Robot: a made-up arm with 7 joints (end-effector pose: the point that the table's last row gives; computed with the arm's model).
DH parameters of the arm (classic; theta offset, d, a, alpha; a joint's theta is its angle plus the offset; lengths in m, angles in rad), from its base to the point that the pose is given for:
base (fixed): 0 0 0 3.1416
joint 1: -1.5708 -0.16 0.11 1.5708
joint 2: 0 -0.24 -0.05 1.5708
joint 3: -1.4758 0 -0.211 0
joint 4: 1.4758 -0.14 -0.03 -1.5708
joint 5: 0 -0.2 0.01 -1.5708
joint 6: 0 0.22 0.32 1.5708
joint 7: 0 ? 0.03 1.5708
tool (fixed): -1.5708 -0.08 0 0
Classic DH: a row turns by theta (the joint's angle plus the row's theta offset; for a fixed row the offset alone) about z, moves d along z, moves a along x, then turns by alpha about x.
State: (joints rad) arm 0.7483 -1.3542 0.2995 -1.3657 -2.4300 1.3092 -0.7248
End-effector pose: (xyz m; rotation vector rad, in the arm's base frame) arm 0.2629 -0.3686 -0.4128 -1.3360 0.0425 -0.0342
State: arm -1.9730 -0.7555 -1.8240 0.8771 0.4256 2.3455 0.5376
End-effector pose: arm -0.1128 0.1221 -0.3119 -1.1024 0.2762 -1.1660
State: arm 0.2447 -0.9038 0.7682 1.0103 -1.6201 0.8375 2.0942
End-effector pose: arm -0.0902 0.2745 0.2838 -0.4889 -0.5275 1.4263
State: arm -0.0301 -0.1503 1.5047 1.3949 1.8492 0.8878 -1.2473
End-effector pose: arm -0.2476 0.3011 -0.0819 1.2237 -1.1268 2.4951
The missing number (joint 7, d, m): -0.09
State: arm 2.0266 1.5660 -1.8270 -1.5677 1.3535 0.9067 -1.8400
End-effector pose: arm -0.1132 0.3125 -0.2929 1.7166 0.3768 -0.1605
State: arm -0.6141 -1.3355 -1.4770 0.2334 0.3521 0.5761 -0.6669
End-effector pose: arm 0.1073 0.7178 -0.2044 0.6939 0.9541 -1.2249
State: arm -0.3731 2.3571 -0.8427 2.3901 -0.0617 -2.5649 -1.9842
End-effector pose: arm 0.3806 0.0245 0.3812 0.0671 -1.9286 1.4529
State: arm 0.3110 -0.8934 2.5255 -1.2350 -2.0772 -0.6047 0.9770
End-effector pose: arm 0.3274 -0.2035 0.3035 1.9332 -0.7117 1.0649
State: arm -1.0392 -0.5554 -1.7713 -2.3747 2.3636 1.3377 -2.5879
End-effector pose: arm -0.5822 0.4283 0.4871 -1.1313 0.3179 -1.5680
